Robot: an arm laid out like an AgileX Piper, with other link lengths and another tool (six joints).
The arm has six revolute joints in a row. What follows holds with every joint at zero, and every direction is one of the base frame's. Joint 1 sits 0.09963 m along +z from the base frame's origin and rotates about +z. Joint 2 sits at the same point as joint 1 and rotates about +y. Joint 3 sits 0.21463 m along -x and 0.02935 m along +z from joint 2 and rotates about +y. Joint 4 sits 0.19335 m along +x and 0.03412 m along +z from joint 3 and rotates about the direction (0.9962, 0, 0.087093). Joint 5 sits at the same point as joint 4 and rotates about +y. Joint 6 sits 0.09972 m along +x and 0.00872 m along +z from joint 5 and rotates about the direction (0.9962, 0, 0.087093). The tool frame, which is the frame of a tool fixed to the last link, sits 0.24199 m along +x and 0.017 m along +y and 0.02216 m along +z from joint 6; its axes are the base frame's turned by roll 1.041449, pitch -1.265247 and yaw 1.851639 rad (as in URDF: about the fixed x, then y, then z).
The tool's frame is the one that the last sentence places.
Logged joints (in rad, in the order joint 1, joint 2, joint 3, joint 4, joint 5, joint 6), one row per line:
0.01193 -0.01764 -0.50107 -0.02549 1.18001 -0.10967
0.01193 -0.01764 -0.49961 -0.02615 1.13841 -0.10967
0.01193 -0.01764 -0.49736 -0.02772 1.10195 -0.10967
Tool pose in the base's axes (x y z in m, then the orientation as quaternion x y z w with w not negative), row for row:
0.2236 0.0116 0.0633 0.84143 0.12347 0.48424 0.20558
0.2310 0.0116 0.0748 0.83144 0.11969 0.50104 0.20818
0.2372 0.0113 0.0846 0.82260 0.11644 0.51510 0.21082
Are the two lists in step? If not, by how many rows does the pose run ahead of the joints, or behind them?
They are in step.
